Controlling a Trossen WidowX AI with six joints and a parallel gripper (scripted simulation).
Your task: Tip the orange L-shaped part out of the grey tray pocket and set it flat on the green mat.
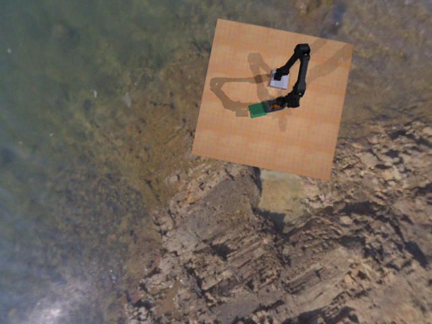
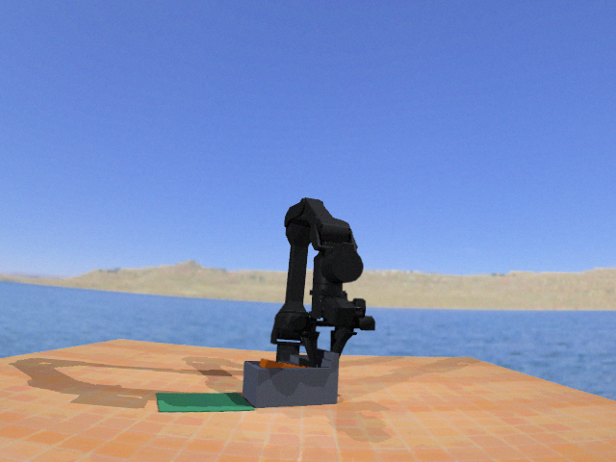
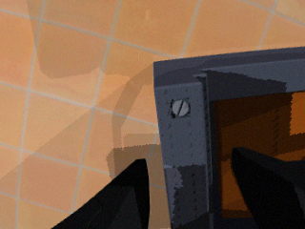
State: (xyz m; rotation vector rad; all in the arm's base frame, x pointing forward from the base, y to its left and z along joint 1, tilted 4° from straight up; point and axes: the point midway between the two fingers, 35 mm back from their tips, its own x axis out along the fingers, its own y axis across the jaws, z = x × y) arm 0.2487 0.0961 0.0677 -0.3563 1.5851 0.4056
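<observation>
Right now my gripper tip is 5 cm to the left of the orange L-shaped part, 2 cm short of it and 1 cm above it. Also, from my gripper tip: green mat 20 cm to the right, 10 cm ahead, 7 cm below.
</observation>
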